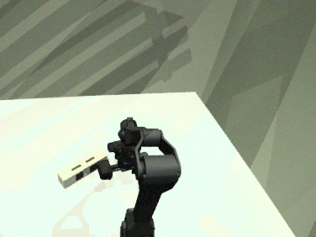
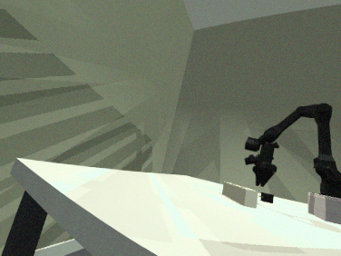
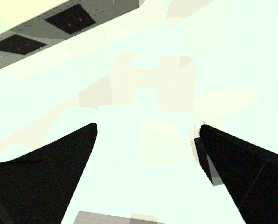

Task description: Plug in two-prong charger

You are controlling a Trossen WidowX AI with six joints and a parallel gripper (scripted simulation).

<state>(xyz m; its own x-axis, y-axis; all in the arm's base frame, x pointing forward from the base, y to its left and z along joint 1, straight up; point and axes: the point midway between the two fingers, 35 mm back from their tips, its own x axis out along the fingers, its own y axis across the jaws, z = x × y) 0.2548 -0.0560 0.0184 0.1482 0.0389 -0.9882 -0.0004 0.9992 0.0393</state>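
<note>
Now: the charger 50 mm behind my gripper tip, 90 mm to the right of it and 50 mm below it.
</note>
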